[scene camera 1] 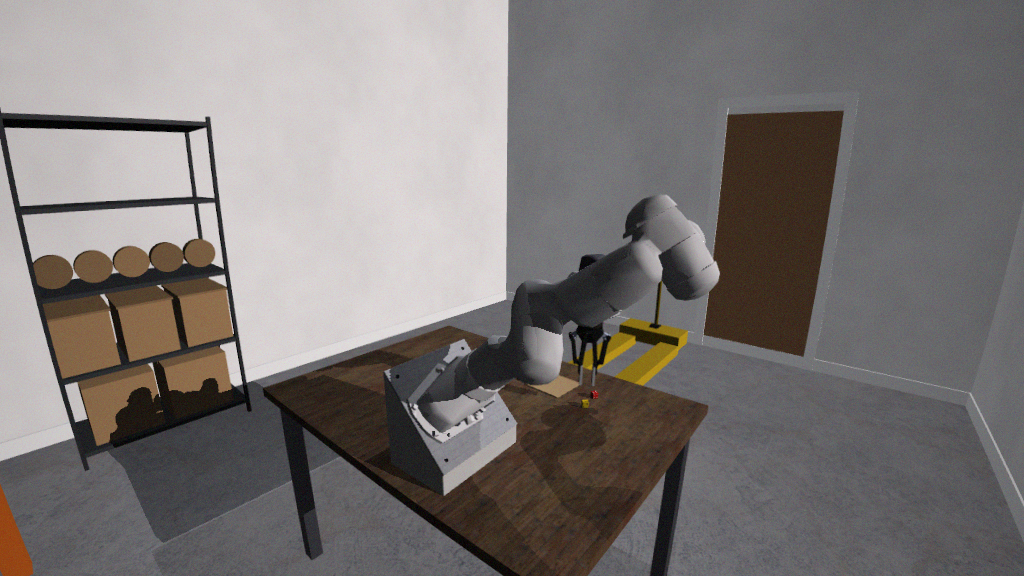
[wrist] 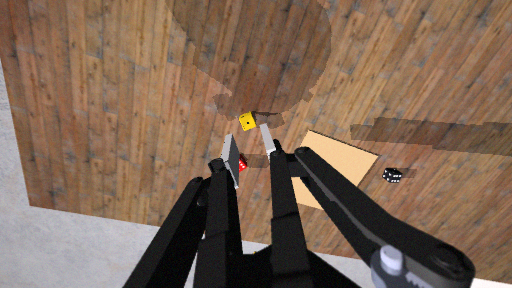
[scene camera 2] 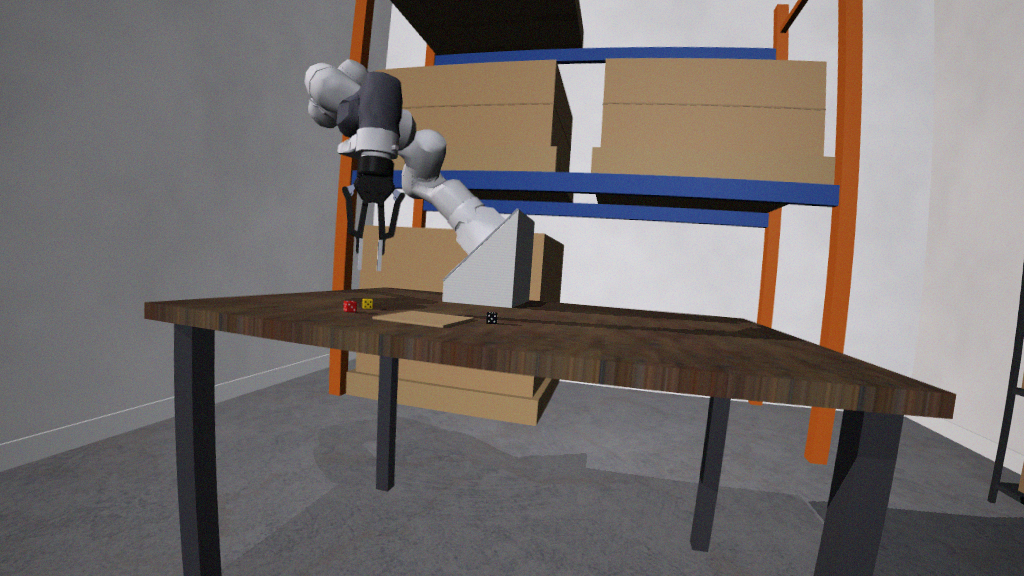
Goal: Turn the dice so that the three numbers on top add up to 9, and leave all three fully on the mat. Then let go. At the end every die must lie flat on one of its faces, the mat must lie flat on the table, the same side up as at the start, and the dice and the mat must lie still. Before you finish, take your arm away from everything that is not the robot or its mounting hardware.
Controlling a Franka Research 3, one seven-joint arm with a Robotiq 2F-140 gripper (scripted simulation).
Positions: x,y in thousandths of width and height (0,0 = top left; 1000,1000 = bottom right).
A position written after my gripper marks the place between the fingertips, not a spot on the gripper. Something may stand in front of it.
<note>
I see my gripper (scene camera 2: 361,470) and a mat (scene camera 2: 403,551).
The mat is seen too in the wrist view (wrist: 690,568). My gripper is seen too in scene camera 1 (scene camera 1: 573,666) and in the wrist view (wrist: 487,484).
</note>
